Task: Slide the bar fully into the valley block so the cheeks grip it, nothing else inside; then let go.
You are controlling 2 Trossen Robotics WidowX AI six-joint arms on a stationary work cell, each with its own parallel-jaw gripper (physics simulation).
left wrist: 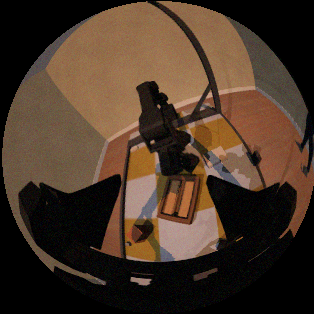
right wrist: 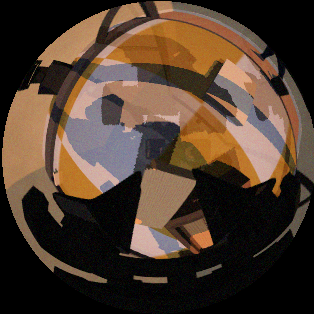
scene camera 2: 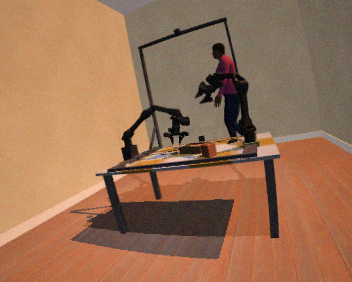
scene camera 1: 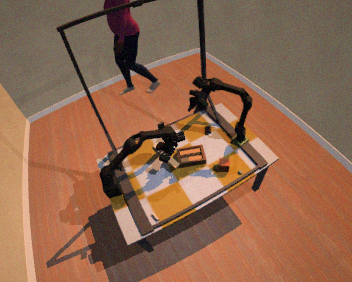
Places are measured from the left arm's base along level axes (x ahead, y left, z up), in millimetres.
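Where they show: left gripper, fingertip midpoint: [left wrist: 165, 179] [scene camera 2: 197, 100] [scene camera 1: 190, 112]; right gripper, fingertip midpoint: [right wrist: 166, 173] [scene camera 2: 176, 145]; left arm's base at its link origin: [scene camera 2: 250, 141] [scene camera 1: 240, 138]; right arm's base at its link origin: [left wrist: 165, 107] [scene camera 2: 128, 146] [scene camera 1: 109, 183].
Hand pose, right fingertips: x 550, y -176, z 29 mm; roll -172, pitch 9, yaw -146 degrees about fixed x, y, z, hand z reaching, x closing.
Things, the pixels of their top centre, and the offset from my right fingertips.
- open red-brown wooden block at its top centre: [right wrist: 218, 234] [left wrist: 177, 197] [scene camera 1: 190, 154] [scene camera 2: 194, 144] dx -157, dy +58, dz -8 mm
- small red-brown piece at its top centre: [left wrist: 133, 233] [scene camera 2: 207, 144] [scene camera 1: 224, 162] dx -281, dy +274, dz +16 mm
- pale flat block at its top centre: [right wrist: 237, 86] [left wrist: 214, 155] dx -28, dy -161, dz -38 mm
- small dark block at its top centre: [left wrist: 226, 245] [scene camera 1: 208, 128] dx -433, dy -74, dz -42 mm
The open red-brown wooden block [scene camera 1: 191, 148] [scene camera 2: 190, 148] with raised walls and pale channels looks like the valley block; it lies mid-table. In the left wrist view, the middle wall [left wrist: 178, 199] of this block divides two channels. My right gripper [scene camera 1: 162, 153] [scene camera 2: 176, 140] [right wrist: 166, 173] points down beside it, shut on a tan, grained piece [right wrist: 165, 192] that looks like the bar. Its lower end is unclear; it does not appear seated in the channels. My left gripper [scene camera 1: 191, 101] [scene camera 2: 198, 97] is open and empty, high above the table.
A small red-brown piece [scene camera 1: 221, 165] [scene camera 2: 208, 149] [left wrist: 141, 232] stands near the valley block. A pale flat block [right wrist: 232, 87] lies on the checkered table beyond the right gripper. A small dark block [scene camera 1: 208, 130] stands farther back. Raised dark rails edge the table.
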